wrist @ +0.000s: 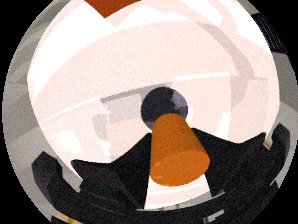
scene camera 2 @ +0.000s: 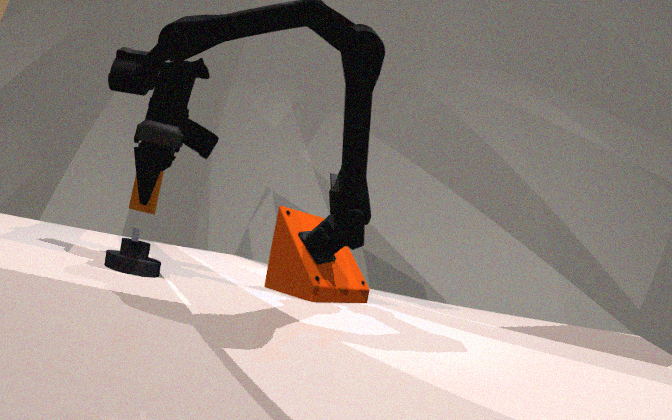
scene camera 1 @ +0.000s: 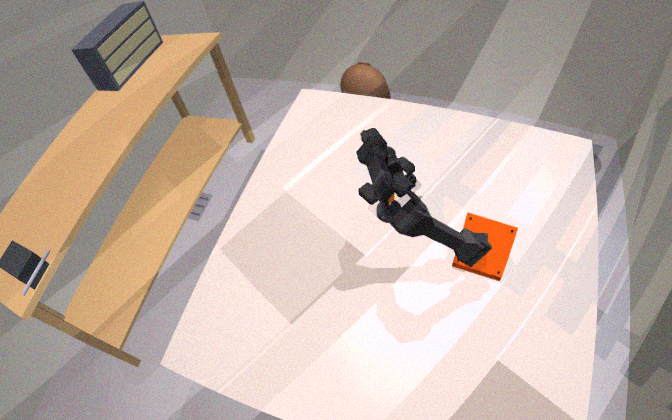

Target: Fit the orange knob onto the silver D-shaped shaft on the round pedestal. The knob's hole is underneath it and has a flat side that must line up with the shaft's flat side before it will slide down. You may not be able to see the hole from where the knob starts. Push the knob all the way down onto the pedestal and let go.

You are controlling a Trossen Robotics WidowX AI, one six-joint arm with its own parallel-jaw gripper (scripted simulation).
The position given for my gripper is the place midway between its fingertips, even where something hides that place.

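The orange knob (wrist: 178, 158) is in my gripper (scene camera 2: 143, 205), which carries it.
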